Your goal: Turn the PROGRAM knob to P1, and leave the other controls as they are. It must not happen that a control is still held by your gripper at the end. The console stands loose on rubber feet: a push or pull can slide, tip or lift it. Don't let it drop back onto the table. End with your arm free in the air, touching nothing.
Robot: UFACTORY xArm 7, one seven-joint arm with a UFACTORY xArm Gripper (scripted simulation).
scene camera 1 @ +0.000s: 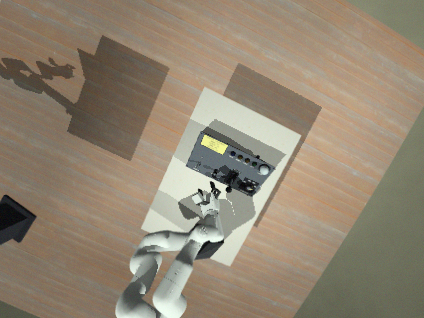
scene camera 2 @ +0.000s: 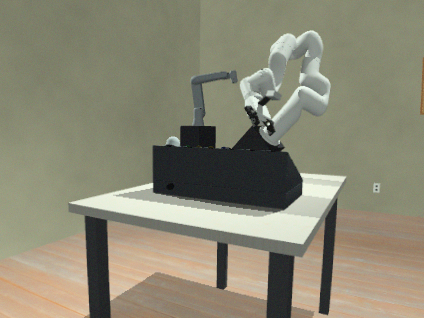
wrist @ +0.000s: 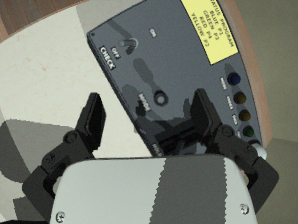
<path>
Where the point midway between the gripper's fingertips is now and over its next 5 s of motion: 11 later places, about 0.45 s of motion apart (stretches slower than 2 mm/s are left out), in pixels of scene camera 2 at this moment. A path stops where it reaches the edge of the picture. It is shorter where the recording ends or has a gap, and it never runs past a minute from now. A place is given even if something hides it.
My gripper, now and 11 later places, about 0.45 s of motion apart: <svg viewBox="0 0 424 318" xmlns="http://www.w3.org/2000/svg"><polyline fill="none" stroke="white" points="264,129 265,131 266,132 264,131 251,128 238,126 229,127 225,127 224,127 225,123 226,119 226,118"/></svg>
</path>
